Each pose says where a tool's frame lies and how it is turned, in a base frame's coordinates. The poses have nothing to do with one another.
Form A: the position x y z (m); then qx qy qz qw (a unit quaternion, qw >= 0).
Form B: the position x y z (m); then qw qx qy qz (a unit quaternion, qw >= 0). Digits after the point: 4 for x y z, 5 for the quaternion.
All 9 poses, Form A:
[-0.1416, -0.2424, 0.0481, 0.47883, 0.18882, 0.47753, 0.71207]
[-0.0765, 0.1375, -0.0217, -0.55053, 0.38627, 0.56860, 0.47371]
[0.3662, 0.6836, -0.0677, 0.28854, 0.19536, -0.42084, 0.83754]
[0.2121, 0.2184, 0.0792, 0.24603, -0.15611, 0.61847, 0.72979]
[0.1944, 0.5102, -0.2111, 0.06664, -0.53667, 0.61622, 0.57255]
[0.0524, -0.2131, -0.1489, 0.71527, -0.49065, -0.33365, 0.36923]
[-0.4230, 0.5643, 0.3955, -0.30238, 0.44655, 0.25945, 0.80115]
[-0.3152, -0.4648, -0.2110, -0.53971, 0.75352, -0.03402, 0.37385]
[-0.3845, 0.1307, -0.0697, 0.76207, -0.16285, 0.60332, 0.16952]
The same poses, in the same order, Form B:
[-0.1416, -0.2424, 0.0481, 0.71207, 0.47883, 0.18882, 0.47753]
[-0.0765, 0.1375, -0.0217, 0.47371, -0.55053, 0.38627, 0.56860]
[0.3662, 0.6836, -0.0677, 0.83754, 0.28854, 0.19536, -0.42084]
[0.2121, 0.2184, 0.0792, 0.72979, 0.24603, -0.15611, 0.61847]
[0.1944, 0.5102, -0.2111, 0.57255, 0.06664, -0.53667, 0.61622]
[0.0524, -0.2131, -0.1489, 0.36923, 0.71527, -0.49065, -0.33365]
[-0.4230, 0.5643, 0.3955, 0.80115, -0.30238, 0.44655, 0.25945]
[-0.3152, -0.4648, -0.2110, 0.37385, -0.53971, 0.75352, -0.03402]
[-0.3845, 0.1307, -0.0697, 0.16952, 0.76207, -0.16285, 0.60332]

